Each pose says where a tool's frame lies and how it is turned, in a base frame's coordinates. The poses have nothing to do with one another.
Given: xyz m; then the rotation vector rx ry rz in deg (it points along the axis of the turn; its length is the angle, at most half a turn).
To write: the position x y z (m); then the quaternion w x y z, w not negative. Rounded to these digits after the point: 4 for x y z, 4 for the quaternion.
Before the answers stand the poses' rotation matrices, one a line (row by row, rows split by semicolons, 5 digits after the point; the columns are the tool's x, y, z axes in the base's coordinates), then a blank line. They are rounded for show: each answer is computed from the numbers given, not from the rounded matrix.
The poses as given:
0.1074 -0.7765 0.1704 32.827 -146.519 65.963
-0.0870 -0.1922 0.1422 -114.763 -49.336 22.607
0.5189 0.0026 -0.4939 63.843 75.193 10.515
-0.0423 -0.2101 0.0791 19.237 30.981 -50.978
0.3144 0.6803 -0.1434 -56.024 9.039 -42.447
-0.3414 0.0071 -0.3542 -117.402 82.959 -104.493
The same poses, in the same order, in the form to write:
-0.88269 -0.46158 -0.08833; -0.23987 0.60414 -0.75992; 0.40413 -0.64958 -0.64399
0.70740 0.42019 -0.56835; 0.70483 -0.35926 0.61167; 0.05283 -0.83329 -0.55031
0.32055 0.46119 0.82738; 0.67046 0.50655 -0.54211; -0.66913 0.72850 -0.14684
0.50994 0.80467 0.30409; -0.64052 0.59116 -0.49017; -0.57419 0.05518 0.81686
0.74789 0.49810 0.43882; -0.63366 0.33870 0.69552; 0.19781 -0.79824 0.56893
-0.12676 -0.59309 0.79509; -0.63989 -0.56358 -0.52242; 0.75794 -0.57499 -0.30807

0.1074 -0.7765 0.1704 0.1392 0.1982 -0.8847 0.3983
-0.0870 -0.1922 0.1422 0.4466 -0.8089 -0.3477 0.1593
0.5189 0.0026 -0.4939 0.6481 0.4901 0.5772 0.0807
-0.0423 -0.2101 0.0791 0.8541 0.1596 0.2571 -0.4230
0.3144 0.6803 -0.1434 0.8148 -0.4583 0.0739 -0.3473
-0.3414 0.0071 -0.3542 0.0199 -0.6605 0.4667 -0.5878

